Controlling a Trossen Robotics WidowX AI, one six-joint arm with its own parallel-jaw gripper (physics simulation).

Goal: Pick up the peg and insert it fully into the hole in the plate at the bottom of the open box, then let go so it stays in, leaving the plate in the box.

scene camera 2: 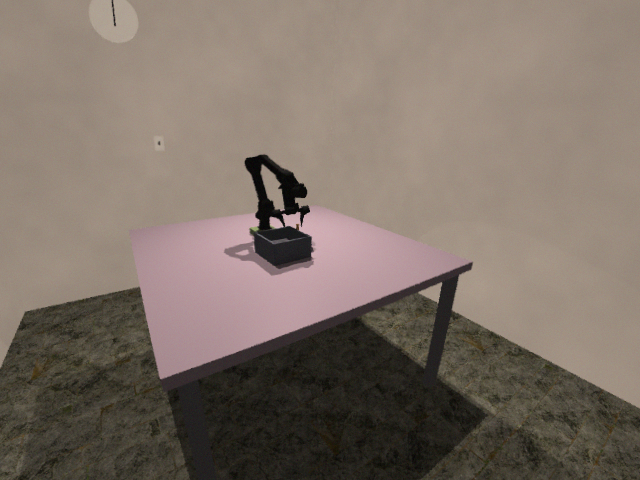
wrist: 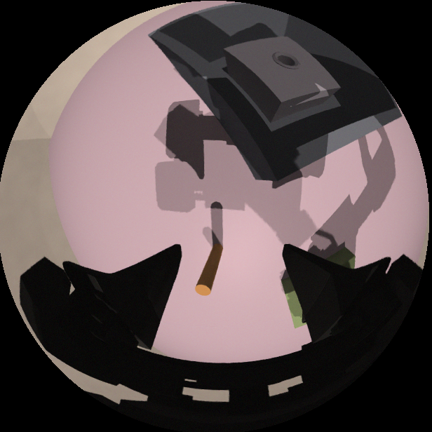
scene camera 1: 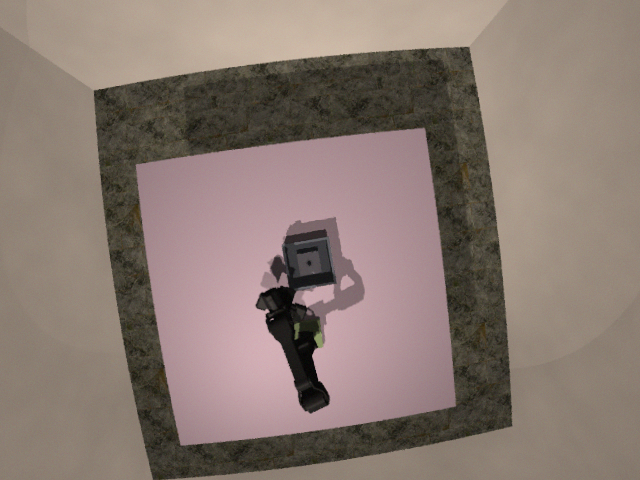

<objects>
dark grey box: scene camera 2 298,246; wrist 194,45; scene camera 1 327,277
</objects>
